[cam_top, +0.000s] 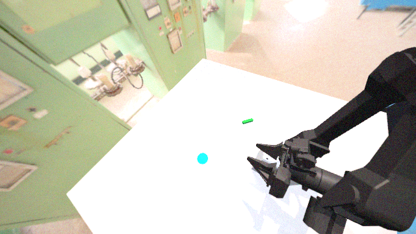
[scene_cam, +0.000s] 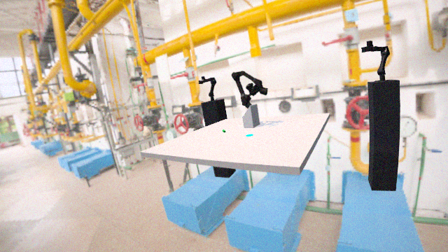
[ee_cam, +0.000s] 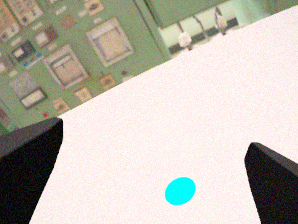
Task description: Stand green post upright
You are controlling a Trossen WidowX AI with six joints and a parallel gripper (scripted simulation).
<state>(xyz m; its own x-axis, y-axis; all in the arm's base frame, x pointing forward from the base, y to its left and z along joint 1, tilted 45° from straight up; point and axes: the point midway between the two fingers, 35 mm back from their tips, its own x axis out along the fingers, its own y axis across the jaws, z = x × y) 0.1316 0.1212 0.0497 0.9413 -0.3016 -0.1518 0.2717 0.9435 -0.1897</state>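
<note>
Now: the green post 4 cm ahead of my gripper tip, 28 cm to the right of it and 29 cm below it. From my gripper tip the other things lie so: cyan circle 20 cm ahead, 4 cm to the left, 30 cm below.
</note>
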